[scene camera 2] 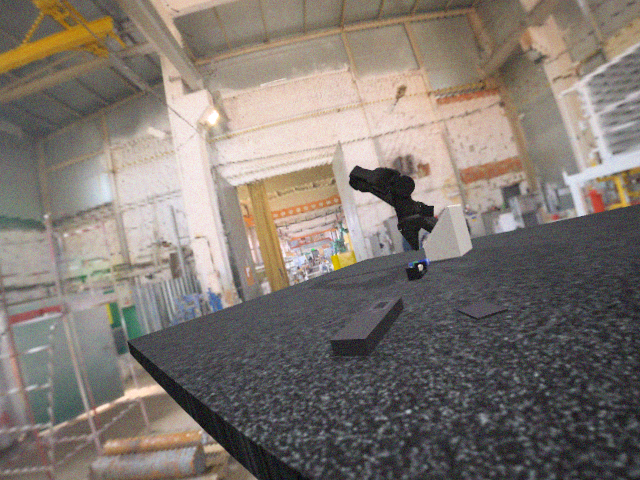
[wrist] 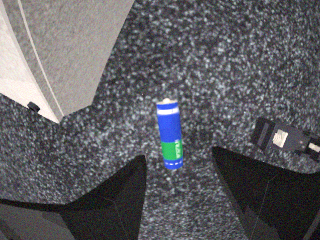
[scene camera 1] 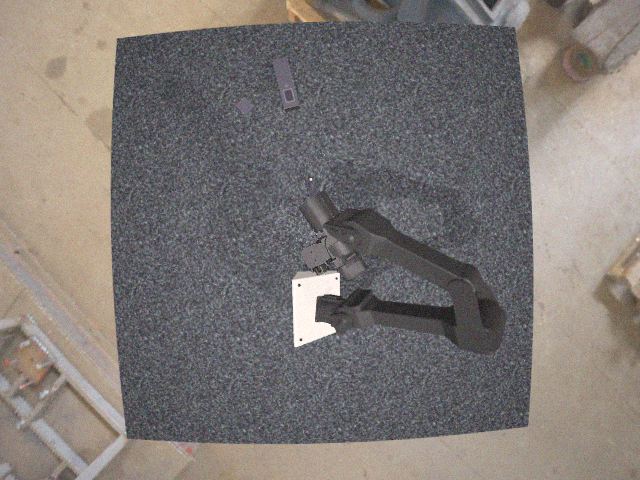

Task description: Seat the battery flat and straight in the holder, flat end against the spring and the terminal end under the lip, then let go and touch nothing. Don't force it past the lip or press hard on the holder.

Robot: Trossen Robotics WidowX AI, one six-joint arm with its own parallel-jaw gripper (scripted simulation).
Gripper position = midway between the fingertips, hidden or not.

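Observation:
You'd see my gripper (scene camera 2: 416,250) here, and it's in the wrist view too (wrist: 179,157). There's also a dark rectangular block (scene camera 1: 281,66).

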